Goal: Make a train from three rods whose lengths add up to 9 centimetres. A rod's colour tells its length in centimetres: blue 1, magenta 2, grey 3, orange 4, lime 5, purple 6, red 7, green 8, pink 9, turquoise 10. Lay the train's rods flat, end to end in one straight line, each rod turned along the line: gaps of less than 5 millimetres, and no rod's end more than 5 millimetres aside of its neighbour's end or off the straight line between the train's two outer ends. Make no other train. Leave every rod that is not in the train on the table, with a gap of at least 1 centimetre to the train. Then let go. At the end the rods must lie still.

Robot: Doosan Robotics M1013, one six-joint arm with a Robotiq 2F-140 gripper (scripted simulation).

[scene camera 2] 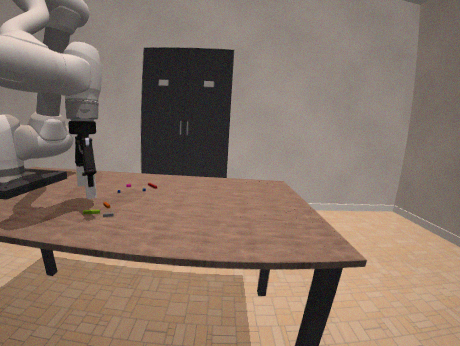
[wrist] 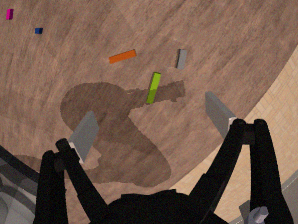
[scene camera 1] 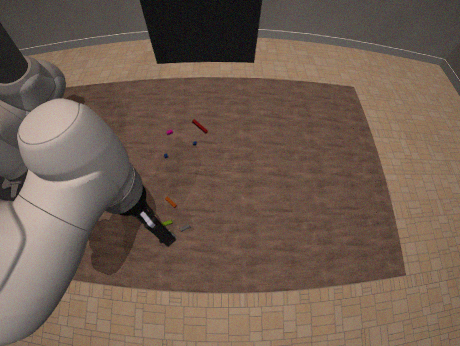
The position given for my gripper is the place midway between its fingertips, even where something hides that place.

In view: my gripper (scene camera 2: pixel 86 191).
My gripper shows as well in the wrist view (wrist: pixel 149 111).
